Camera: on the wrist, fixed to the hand. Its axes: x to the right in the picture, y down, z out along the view.
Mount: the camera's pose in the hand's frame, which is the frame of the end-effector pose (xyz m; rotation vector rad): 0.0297 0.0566 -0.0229 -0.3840 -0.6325 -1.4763
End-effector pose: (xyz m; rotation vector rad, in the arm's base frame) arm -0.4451 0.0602 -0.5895 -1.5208 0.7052 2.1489
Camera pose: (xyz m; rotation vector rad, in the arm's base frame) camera -0.4714 0.0028 -0.6146 -0.8139 -0.8654 1.3409
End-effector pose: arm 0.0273 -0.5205 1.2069 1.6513 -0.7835 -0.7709
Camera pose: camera 0.0570 -0.5426 1.2639 1.4234 0.3815 -2.3490
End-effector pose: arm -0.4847 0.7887 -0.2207 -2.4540 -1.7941 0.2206
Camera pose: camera -0.4188 0.8000 -0.2090 0.4047 2.6298 -0.3979
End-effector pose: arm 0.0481 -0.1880 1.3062 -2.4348 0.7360 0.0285
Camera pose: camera 0.0410 -0.2534 1.2895 -2.4700 -1.4493 0.3447
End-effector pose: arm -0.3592 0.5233 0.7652 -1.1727 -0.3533 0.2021
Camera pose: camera -0.3215 0.5349 0.7099 -0.9204 -1.7580 -0.8416
